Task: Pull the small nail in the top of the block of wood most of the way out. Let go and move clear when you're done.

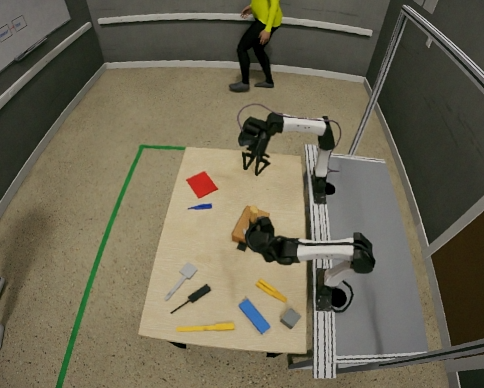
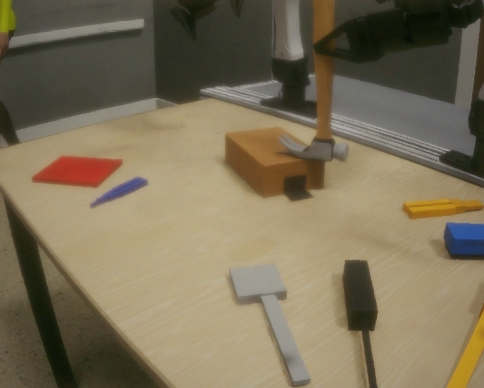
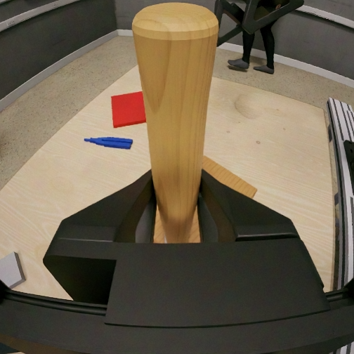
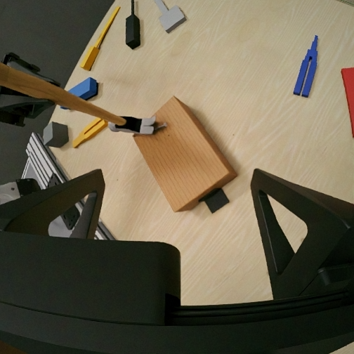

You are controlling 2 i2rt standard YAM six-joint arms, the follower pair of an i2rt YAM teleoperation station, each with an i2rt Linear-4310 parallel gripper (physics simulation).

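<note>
The wooden block lies on the table. The claw hammer stands nearly upright, its head at one end of the block's top. A small thin nail shows at the claw tips, tilted; how deep it sits cannot be told. A small dark spot shows on the wood beside it. My left gripper is shut on the hammer's handle, well above the head. My right gripper is open and empty, above the table beyond the block.
A red square and blue pliers-like tool lie at the upper left. A grey spatula-shaped piece, black screwdriver, yellow tool, blue block, yellow pliers-like tool and grey cube lie lower down.
</note>
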